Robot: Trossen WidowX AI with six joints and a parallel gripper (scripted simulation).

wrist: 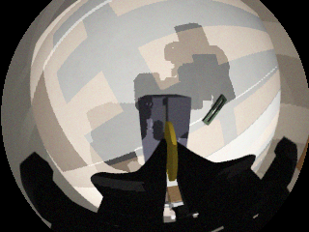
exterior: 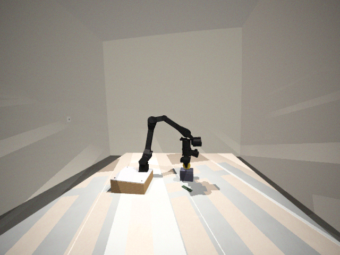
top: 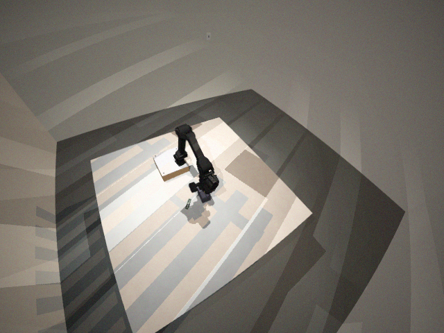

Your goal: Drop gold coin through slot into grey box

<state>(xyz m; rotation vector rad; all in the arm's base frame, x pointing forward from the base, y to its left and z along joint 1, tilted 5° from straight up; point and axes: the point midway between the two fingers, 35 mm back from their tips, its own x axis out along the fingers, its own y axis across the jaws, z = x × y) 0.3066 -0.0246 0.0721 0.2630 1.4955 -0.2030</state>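
Now: the gold coin 2 cm below my gripper tip.
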